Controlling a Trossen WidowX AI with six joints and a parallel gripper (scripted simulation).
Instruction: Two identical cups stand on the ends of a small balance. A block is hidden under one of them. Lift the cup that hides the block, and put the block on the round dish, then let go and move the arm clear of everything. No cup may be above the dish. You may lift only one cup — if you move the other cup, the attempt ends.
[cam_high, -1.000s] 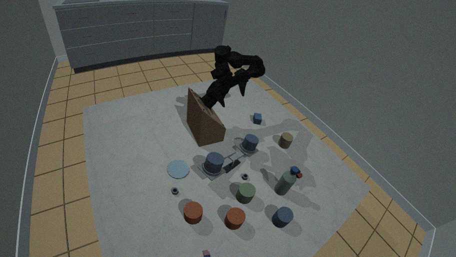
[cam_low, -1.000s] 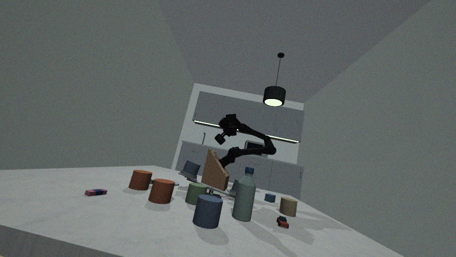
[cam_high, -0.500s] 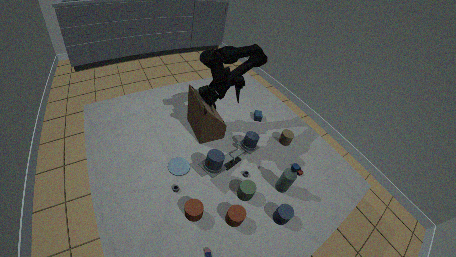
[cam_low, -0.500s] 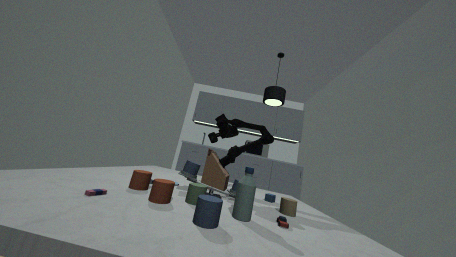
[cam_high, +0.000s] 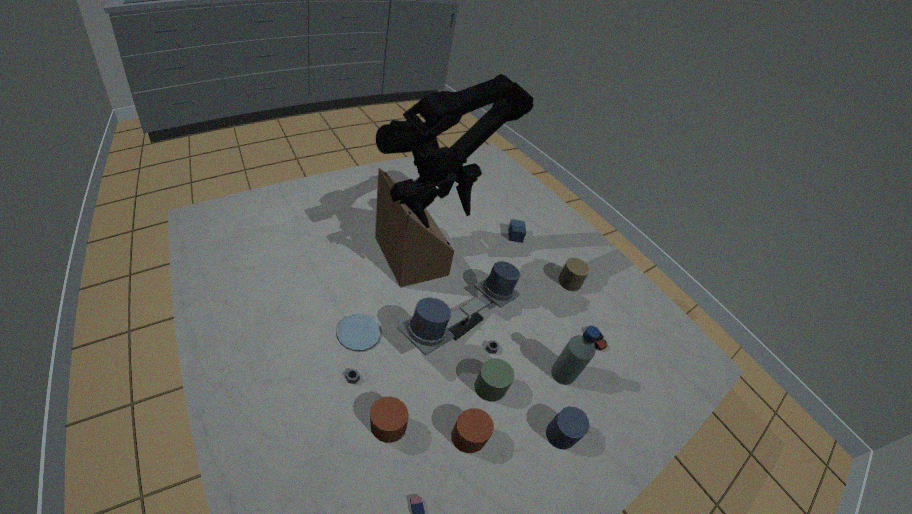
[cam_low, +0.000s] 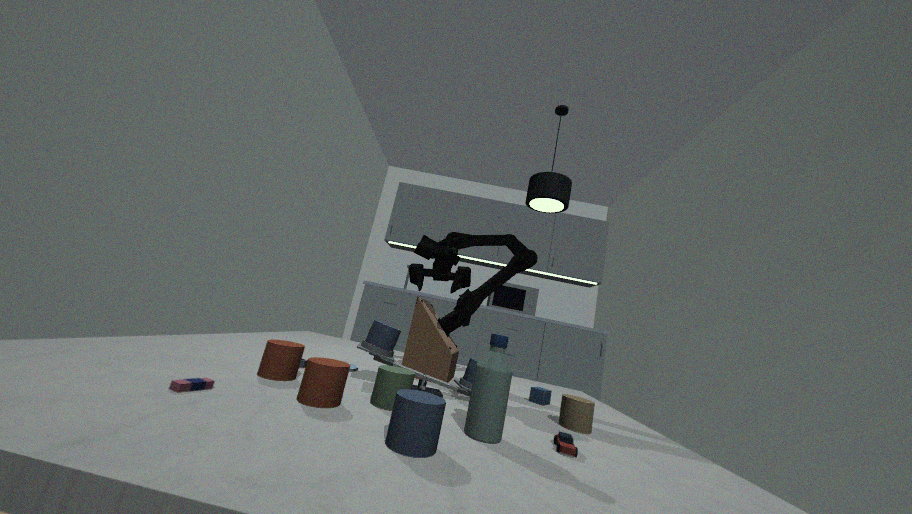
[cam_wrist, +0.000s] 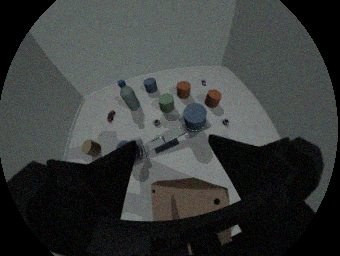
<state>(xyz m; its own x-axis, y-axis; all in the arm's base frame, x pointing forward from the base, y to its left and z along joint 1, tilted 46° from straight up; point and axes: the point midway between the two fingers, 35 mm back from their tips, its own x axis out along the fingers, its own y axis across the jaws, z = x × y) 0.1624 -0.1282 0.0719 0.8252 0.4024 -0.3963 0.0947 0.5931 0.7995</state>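
The grey-blue block is 60 mm ahead of my gripper tip, 160 mm to the left of it and 210 mm below it. Round my gripper tip: small balance: 90 mm ahead, 30 mm to the left, 230 mm below; then green cylinder: 250 mm ahead, 10 mm to the right, 210 mm below; then round dish: 10 mm ahead, 210 mm to the right, 250 mm below.
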